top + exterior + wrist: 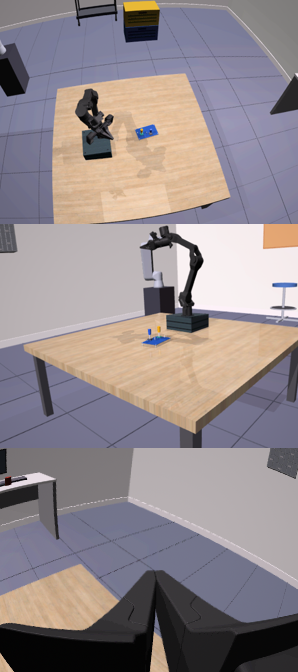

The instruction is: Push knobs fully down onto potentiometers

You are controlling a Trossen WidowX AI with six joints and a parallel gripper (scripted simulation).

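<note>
Right now my gripper tip is 500 mm above the orange knob, 330 mm to the right of it and 200 mm short of it. From my gripper tip the other things lie so: blue knob: 490 mm below, 330 mm to the left, 270 mm ahead.
</note>
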